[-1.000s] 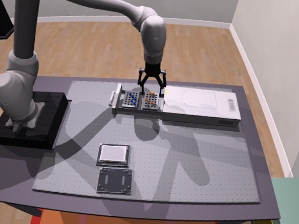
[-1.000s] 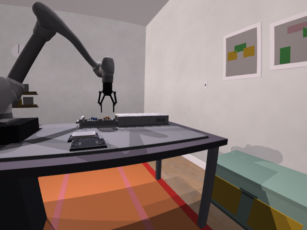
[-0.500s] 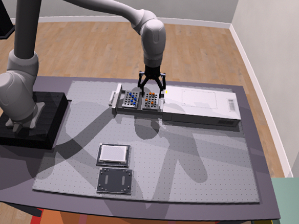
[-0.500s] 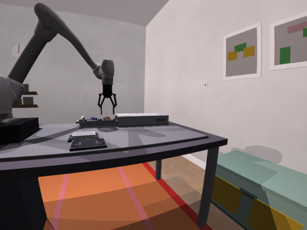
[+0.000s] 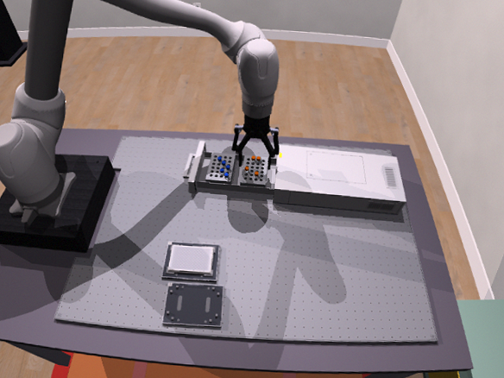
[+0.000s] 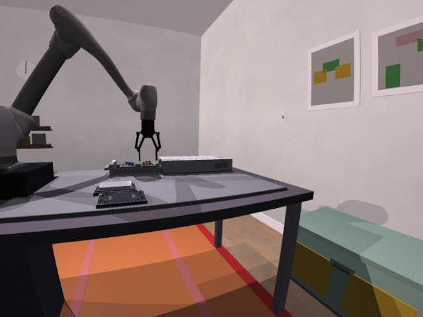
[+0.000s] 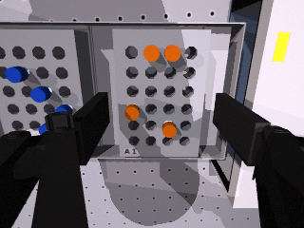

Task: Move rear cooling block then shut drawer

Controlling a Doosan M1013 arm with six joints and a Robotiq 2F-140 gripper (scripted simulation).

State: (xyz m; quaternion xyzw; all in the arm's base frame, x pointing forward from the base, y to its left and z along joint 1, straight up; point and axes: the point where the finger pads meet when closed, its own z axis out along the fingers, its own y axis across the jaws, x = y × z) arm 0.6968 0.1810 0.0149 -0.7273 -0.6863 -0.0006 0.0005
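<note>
The cooling block lies 6 cm below my hand. From my hand the other things lie so: drawer: 8 cm behind, 6 cm below; deck slot D2: 15 cm behind, 47 cm to the right, 9 cm below; cooler COLD: 11 cm ahead, 1 cm to the right, 6 cm below.
</note>
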